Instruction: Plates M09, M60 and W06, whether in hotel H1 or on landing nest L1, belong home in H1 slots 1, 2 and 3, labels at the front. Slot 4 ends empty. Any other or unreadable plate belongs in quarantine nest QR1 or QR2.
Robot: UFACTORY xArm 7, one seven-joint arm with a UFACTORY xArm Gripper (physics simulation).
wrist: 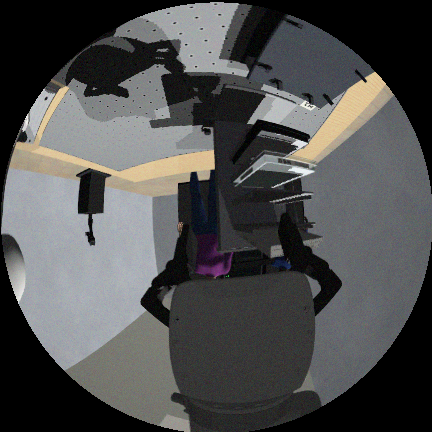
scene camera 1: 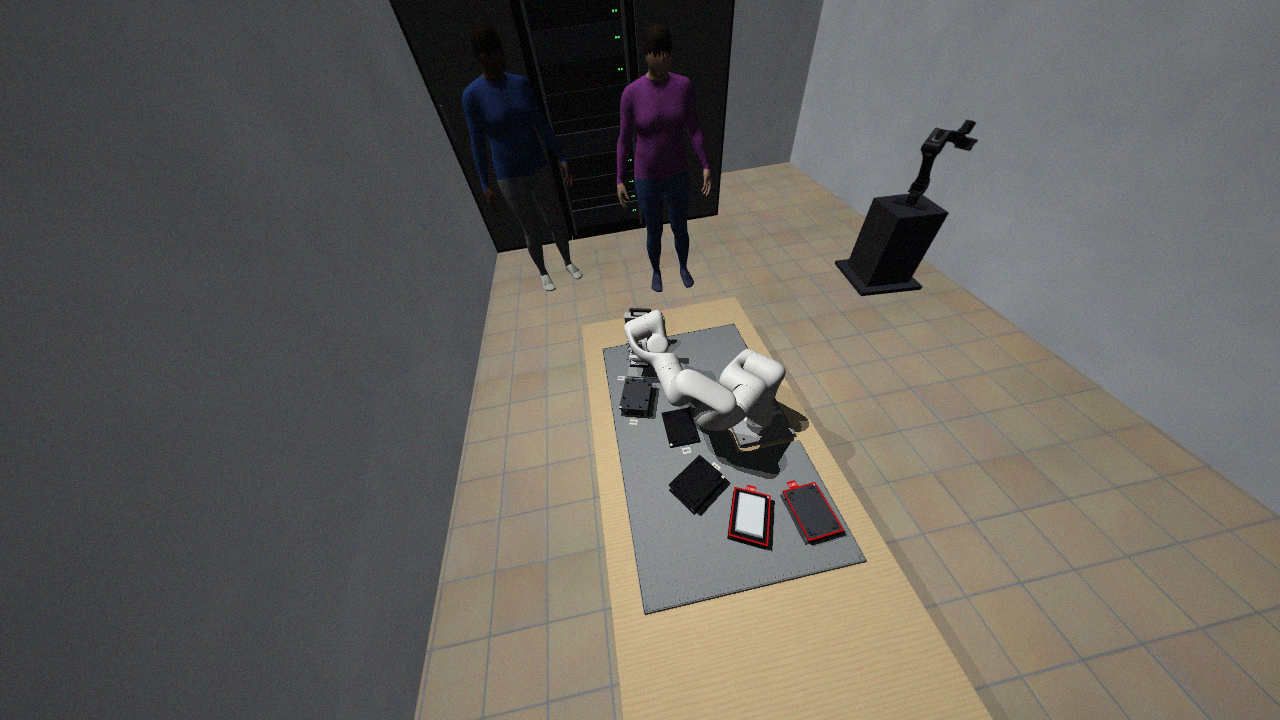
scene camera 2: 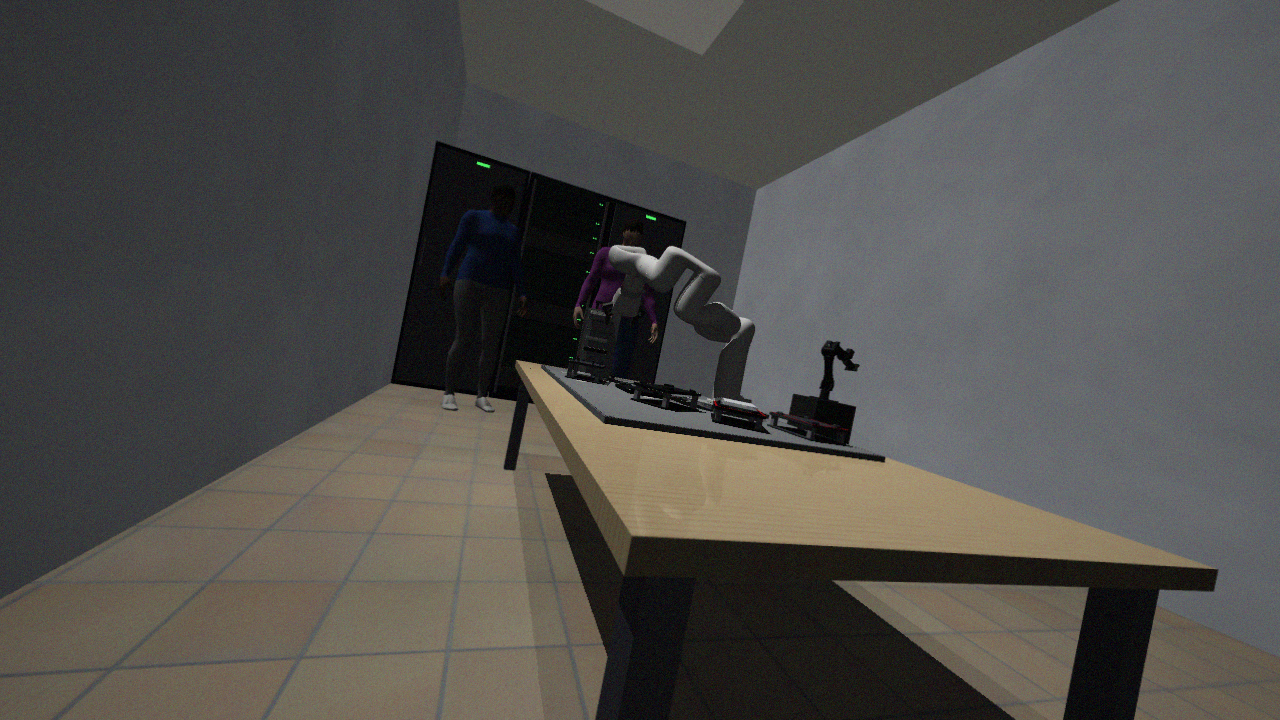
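Seen in the pictures: gripper, fingertip midpoint: [wrist: 236,227] [scene camera 2: 618,324]; arm's base at its link origin: [scene camera 1: 756,415].
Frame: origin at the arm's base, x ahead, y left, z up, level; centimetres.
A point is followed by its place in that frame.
Hotel H1 [wrist: 225,173] {x 37.8, y -36.4, z 12.5 cm} [scene camera 2: 592,345] [scene camera 1: 637,315] {x 44.3, y -39.5, z 26.7 cm} stands at the far end of the grey mat [scene camera 1: 716,573] {x 28.1, y 54.1, z -0.9 cm}. The wrist view is upside down and looks at the hotel's open side. A white plate [wrist: 278,168] {x 44.2, y -26.5, z 14.9 cm} with a small front label sits in one slot, and a dark plate [wrist: 268,136] {x 43.4, y -25.9, z 10.7 cm} sits in the slot nearer the mat. A thin plate edge [wrist: 290,197] {x 47.9, y -31.8, z 17.8 cm} shows in a higher slot. My gripper [wrist: 236,227] {x 38.4, y -25.0, z 21.7 cm} [scene camera 2: 616,312] {x 38.4, y -25.0, z 21.7 cm} is open and empty, level with the hotel's upper shelves, close in front of them. A red-framed quarantine nest [scene camera 1: 730,516] {x 19.9, y 38.0, z -0.4 cm} holds a white plate [scene camera 1: 750,516] {x 14.4, y 40.1, z 4.6 cm}. The second red-framed nest [scene camera 1: 826,537] {x -8.7, y 47.3, z -0.5 cm} looks dark inside.
Black nests [scene camera 1: 637,396] {x 48.0, y -12.3, z 5.1 cm} [scene camera 1: 680,427] {x 31.7, y 2.0, z 0.3 cm} [scene camera 1: 697,485] {x 29.5, y 28.1, z 4.1 cm} lie on the mat between the hotel and the red nests. The arm's base [scene camera 1: 756,420] {x 1.7, y 4.3, z 3.3 cm} stands at the mat's right side. Two people [scene camera 1: 660,152] [scene camera 1: 515,152] stand beyond the table [scene camera 1: 787,645] {x 12.3, y 72.6, z -2.2 cm}. A pedestal [scene camera 1: 895,242] stands at the right wall.
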